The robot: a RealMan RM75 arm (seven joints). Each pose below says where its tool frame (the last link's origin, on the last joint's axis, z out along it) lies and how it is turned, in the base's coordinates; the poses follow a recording.
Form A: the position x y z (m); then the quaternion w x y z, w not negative.
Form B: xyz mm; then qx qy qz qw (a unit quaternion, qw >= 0). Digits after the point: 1 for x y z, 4 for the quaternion.
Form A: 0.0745 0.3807 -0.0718 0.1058 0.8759 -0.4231 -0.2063
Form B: 74.5 380.7 -71.8 0.8759 -0.4231 -0.2063 0.1058
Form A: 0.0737 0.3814 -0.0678 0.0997 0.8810 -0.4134 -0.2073
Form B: 73.7 381.4 -67.8 0.8810 -0.4134 -0.2073 0.0997
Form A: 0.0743 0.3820 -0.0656 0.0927 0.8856 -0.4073 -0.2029
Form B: 74.3 382.0 -65.6 0.8856 -0.4073 -0.2029 0.0927
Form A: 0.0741 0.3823 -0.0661 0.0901 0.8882 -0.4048 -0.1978
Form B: 74.1 382.3 -66.1 0.8882 -0.4048 -0.1978 0.0901
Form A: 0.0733 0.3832 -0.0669 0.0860 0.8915 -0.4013 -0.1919
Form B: 73.3 383.2 -66.9 0.8915 -0.4013 -0.1919 0.0860
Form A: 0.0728 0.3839 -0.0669 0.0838 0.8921 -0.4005 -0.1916
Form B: 72.8 383.9 -66.9 0.8921 -0.4005 -0.1916 0.0838
